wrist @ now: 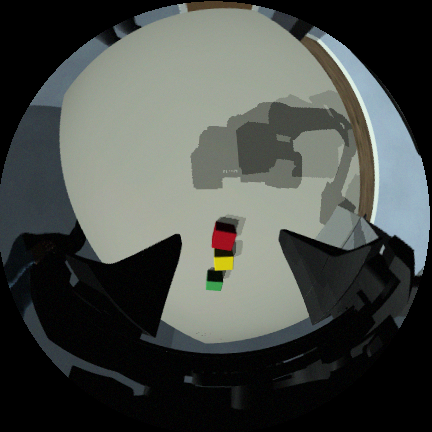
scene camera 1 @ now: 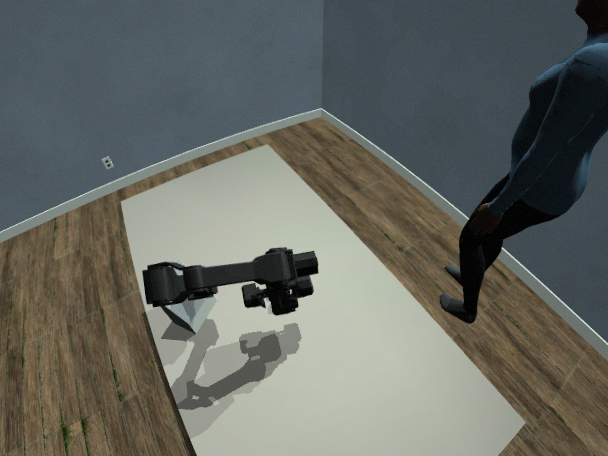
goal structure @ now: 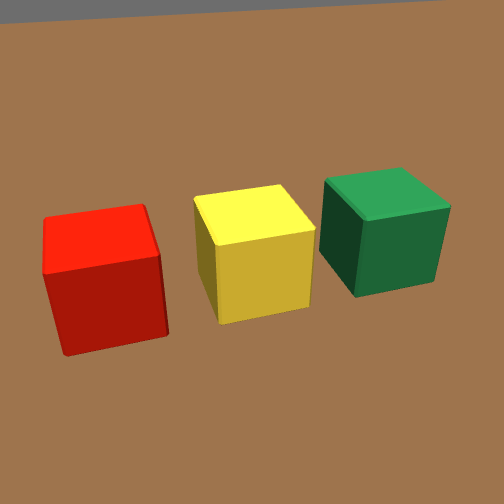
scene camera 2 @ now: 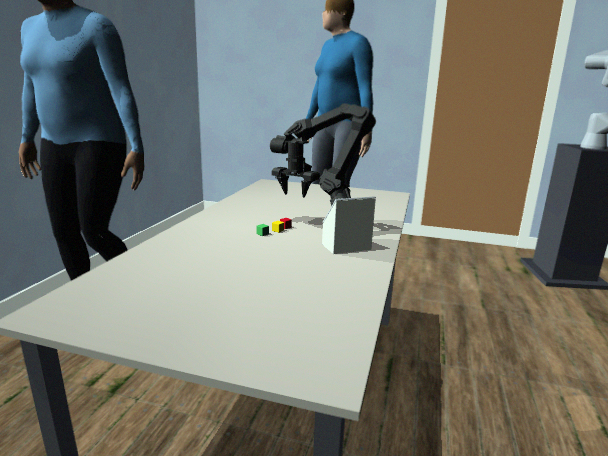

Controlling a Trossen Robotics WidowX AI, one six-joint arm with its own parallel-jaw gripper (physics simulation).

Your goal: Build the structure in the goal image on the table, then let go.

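Pixels of known places: gripper, fingertip midpoint: (wrist: 231, 237) (scene camera 2: 294, 196); arm's base, origin of the base link: (scene camera 2: 344, 208).
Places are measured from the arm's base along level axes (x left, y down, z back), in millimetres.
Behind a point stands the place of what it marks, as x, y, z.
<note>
A red cube (scene camera 2: 286, 223) @(-157, 114, -210) (wrist: 224, 239) @(-178, 104, -212), a yellow cube (scene camera 2: 277, 226) @(-116, 114, -238) (wrist: 223, 263) @(-135, 104, -238) and a green cube (scene camera 2: 262, 230) @(-67, 115, -285) (wrist: 214, 286) @(-85, 104, -287) lie on the table (scene camera 1: 380, 370) @(-557, 136, -284) (scene camera 2: 215, 300) @(420, 137, -320) (wrist: 130, 125) @(-435, 137, -249) in a loose row. Red and yellow are close together; whether they touch is unclear. Green is a little apart from yellow. In scene camera 1 the cubes do not show. My gripper (scene camera 2: 295, 195) @(-223, 23, -187) (wrist: 231, 237) @(-223, 23, -187) is open and empty, pointing down, well above the table. In the wrist view the cubes appear between and below its fingertips.
A pale wedge-shaped stand (scene camera 1: 201, 312) @(-53, 89, 3) (scene camera 2: 354, 225) @(37, 44, 35) (wrist: 342, 227) @(-60, 87, 18) is on the table near the arm's base. A person in light blue (scene camera 1: 555, 130) (scene camera 2: 75, 95) stands beside the table; another person (scene camera 2: 345, 70) stands behind the arm. A dark pedestal (scene camera 2: 575, 215) stands off to the right.
</note>
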